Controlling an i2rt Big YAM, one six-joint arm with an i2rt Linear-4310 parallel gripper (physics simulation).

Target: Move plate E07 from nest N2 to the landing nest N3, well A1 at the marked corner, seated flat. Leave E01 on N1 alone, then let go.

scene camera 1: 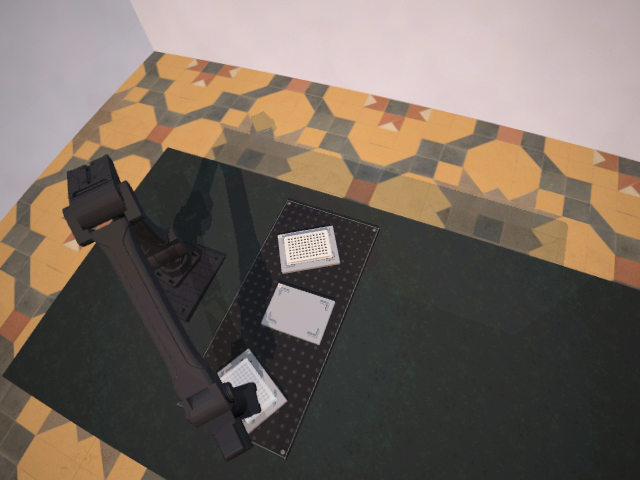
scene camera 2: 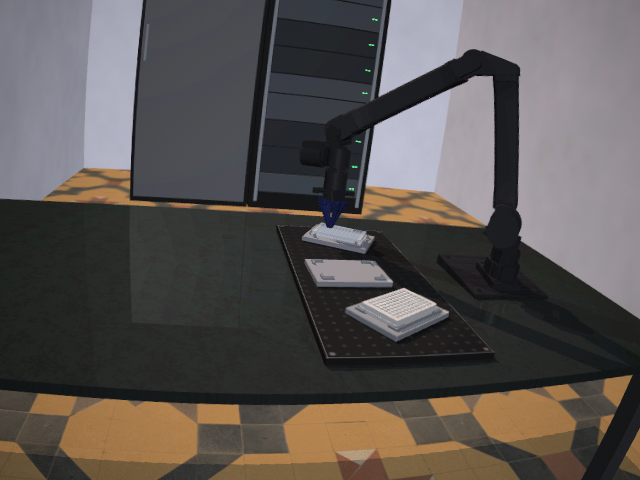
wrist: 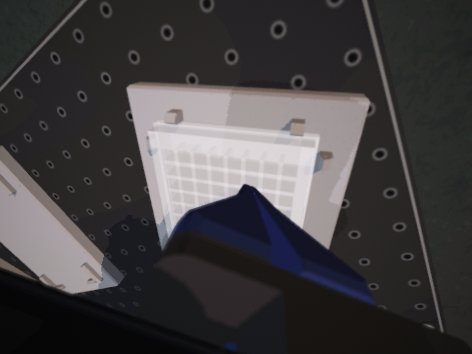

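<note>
A clear gridded plate [scene camera 1: 241, 373] [scene camera 2: 348, 235] [wrist: 220, 172] lies in a light grey nest [scene camera 1: 280, 399] [scene camera 2: 367, 248] [wrist: 280, 104], inside its corner posts. My gripper [scene camera 2: 330, 225] [wrist: 244, 195] is shut with nothing between its blue fingertips. The tips are over the plate, at or just above its top; contact cannot be told. In scene camera 1 the arm hides them. The middle nest [scene camera 1: 298, 314] [scene camera 2: 348, 272] [wrist: 37, 230] holds no plate. A cream-white plate with many wells [scene camera 1: 308, 246] [scene camera 2: 403, 304] sits in the third nest [scene camera 1: 336, 259] [scene camera 2: 356, 312]. Plate and nest labels and the A1 marks cannot be read.
The three nests stand on a black perforated board [scene camera 1: 354, 248] [scene camera 2: 465, 346] [wrist: 260, 55] on a dark table [scene camera 1: 439, 335] [scene camera 2: 180, 289]. The arm's base [scene camera 1: 193, 299] [scene camera 2: 465, 279] stands beside the board. A dark cabinet and a rack [scene camera 2: 382, 51] stand behind the table.
</note>
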